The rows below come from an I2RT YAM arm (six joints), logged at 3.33 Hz.
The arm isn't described. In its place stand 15 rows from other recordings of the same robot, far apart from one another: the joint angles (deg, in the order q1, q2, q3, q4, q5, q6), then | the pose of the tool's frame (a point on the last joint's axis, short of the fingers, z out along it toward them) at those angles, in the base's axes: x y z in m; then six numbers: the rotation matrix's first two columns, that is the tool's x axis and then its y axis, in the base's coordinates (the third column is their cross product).
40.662 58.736 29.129 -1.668 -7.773 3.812 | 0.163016, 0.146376, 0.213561, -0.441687, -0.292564, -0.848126, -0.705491, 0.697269, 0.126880
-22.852 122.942 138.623 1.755 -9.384 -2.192 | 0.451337, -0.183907, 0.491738, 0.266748, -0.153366, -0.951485, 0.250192, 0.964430, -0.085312
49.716 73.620 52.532 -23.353 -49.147 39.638 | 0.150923, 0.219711, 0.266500, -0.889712, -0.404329, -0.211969, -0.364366, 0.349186, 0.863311
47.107 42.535 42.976 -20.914 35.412 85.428 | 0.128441, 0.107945, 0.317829, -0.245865, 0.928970, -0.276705, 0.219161, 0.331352, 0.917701
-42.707 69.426 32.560 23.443 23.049 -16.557 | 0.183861, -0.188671, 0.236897, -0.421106, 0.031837, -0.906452, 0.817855, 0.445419, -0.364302
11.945 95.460 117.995 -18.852 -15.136 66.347 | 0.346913, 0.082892, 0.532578, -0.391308, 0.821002, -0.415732, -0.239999, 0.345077, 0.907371
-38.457 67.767 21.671 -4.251 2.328 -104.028 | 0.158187, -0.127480, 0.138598, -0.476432, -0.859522, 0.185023, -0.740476, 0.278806, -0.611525
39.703 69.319 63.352 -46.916 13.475 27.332 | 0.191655, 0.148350, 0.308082, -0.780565, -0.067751, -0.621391, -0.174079, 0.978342, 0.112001
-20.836 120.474 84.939 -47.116 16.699 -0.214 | 0.372032, -0.152534, 0.140254, -0.928319, 0.349475, -0.126848, 0.371580, 0.883426, -0.285459
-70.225 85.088 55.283 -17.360 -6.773 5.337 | 0.110239, -0.294209, 0.226630, -0.162631, 0.725346, -0.668898, 0.926476, 0.345452, 0.149348
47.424 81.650 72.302 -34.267 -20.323 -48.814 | 0.201239, 0.237305, 0.320037, 0.340389, -0.672619, -0.657054, -0.917981, -0.086422, -0.387094
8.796 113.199 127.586 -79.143 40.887 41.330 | 0.388424, 0.036524, 0.383872, -0.565377, 0.417717, -0.711239, 0.710650, 0.684416, -0.162946
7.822 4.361 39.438 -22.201 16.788 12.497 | 0.029287, -0.006355, 0.347559, 0.247705, 0.243140, -0.937830, 0.097359, 0.956850, 0.273786
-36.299 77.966 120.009 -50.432 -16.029 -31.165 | 0.178113, -0.118635, 0.564543, -0.281130, -0.410647, -0.867373, 0.237635, 0.845888, -0.477497
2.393 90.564 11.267 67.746 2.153 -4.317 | 0.234262, 0.008452, 0.125953, -0.199125, -0.083609, -0.976401, -0.019995, 0.996493, -0.081251
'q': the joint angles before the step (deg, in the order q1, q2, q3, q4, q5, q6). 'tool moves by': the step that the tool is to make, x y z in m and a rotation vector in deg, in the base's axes. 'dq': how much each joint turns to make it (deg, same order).
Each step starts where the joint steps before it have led.
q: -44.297 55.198 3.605 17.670 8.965 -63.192
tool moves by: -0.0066 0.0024 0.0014 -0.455 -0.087 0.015
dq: -1.304 -4.406 -0.801 -3.080 -0.953 -0.958
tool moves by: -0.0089 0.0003 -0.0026 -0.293 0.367 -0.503
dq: -2.803 -2.984 -1.308 -1.504 -1.665 -1.668
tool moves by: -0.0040 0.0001 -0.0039 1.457 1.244 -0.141
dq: -1.426 -0.053 -0.265 -1.632 -1.070 -0.714
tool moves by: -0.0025 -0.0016 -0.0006 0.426 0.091 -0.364
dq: -1.411 0.057 0.002 -0.296 -0.971 -0.442
